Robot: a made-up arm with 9 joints. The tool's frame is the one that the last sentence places.
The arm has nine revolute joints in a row. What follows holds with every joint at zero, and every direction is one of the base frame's.
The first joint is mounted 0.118 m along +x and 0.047 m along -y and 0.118 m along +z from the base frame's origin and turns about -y.
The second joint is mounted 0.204 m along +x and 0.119 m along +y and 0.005 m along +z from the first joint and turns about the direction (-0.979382, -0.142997, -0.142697).
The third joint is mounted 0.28 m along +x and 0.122 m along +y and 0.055 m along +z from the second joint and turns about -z.
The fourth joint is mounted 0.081 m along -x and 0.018 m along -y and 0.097 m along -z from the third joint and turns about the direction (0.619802, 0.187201, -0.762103).
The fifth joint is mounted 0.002 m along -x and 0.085 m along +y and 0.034 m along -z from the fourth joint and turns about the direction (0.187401, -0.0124, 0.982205).
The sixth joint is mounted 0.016 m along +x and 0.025 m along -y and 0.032 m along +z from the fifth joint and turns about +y.
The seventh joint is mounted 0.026 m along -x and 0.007 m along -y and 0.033 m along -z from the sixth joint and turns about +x.
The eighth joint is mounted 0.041 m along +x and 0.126 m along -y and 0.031 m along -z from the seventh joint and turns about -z.
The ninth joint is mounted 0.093 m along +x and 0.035 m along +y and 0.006 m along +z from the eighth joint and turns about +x.
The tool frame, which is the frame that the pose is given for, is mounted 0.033 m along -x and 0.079 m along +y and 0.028 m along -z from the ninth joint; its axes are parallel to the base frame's.
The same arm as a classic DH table. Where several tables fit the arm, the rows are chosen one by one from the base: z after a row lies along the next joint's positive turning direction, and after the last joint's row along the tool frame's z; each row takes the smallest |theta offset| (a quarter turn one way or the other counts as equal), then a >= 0, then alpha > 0; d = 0 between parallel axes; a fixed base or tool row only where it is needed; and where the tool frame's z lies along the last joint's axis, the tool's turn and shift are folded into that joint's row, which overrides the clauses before.
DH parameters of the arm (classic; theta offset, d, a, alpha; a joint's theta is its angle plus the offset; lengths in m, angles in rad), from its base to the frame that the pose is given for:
base (fixed): 0 0.118 0.118 1.5708
joint 1: -1.4261 -0.0427 0.0245 1.4273
joint 2: 1.55 -0.5024 -0.0803 1.4276
joint 3: -0.1483 0.1819 -0.0062 0.7042
joint 4: 0.0856 -0.0969 -0.0812 2.2584
joint 5: 1.3366 0.0193 0.0097 -1.5832
joint 6: 1.3823 -0.0316 0.033 1.5708
joint 7: -1.5708 0.015 0.126 -1.5708
joint 8: 0 0.025 -0.035 1.5708
joint 9: 0 0.06 -0.079 1.5708
tool (fixed): 1.5708 -0.028 0 0

